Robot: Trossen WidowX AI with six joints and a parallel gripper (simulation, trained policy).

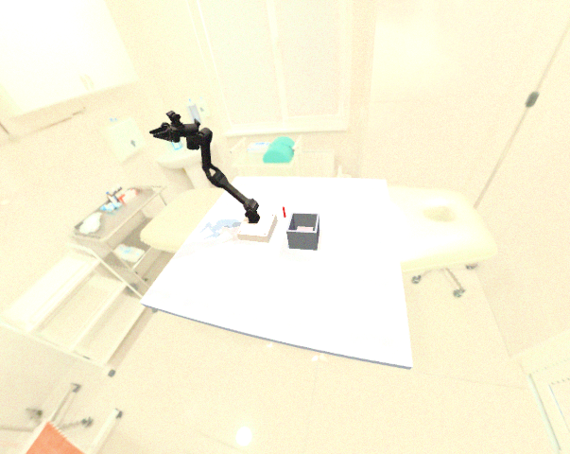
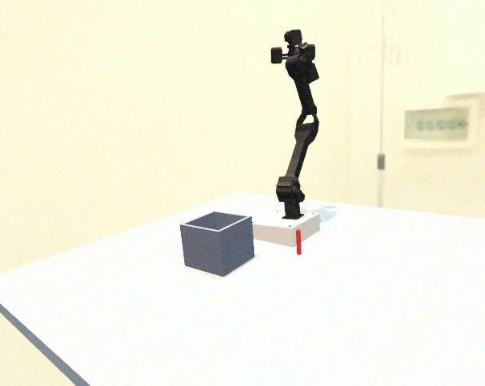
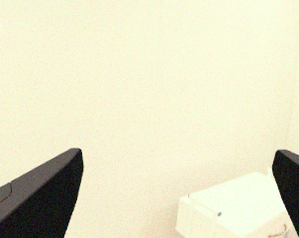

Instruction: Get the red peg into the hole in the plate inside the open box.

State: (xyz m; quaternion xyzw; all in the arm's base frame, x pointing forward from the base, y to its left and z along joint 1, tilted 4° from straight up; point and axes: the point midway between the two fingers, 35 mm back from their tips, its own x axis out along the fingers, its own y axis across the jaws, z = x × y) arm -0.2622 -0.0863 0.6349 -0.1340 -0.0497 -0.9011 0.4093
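The red peg lies 65 cm below my gripper tip, 47 cm ahead of it and 25 cm to the left of it.
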